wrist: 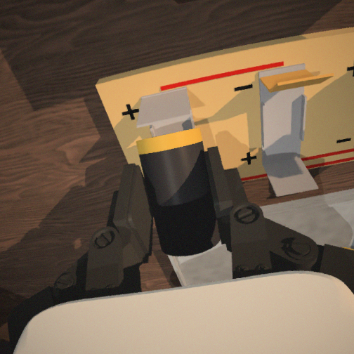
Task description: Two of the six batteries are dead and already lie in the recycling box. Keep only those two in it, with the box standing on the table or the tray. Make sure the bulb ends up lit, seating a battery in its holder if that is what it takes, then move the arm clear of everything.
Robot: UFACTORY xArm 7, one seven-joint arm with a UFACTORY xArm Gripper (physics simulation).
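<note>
My gripper (176, 176) is shut on a black battery (177, 175) with a yellow end. The battery lies lengthwise between the fingers, its yellow end pointing up the view toward the plus mark, over the left holder (167, 106) of the yellow board (220, 102). It covers most of that holder; whether it touches the holder cannot be told. A second holder (282, 122) to the right is empty, with an orange-toned upper tab and a grey lower tab. The bulb and the recycling box cannot be made out in the wrist view.
A pale grey tray surface (300, 220) lies below the board, partly behind the gripper. Its edge also shows under the battery. The dark wooden table (45, 165) extends left of and above the board. Raised metal tabs stand up from the board near the right finger.
</note>
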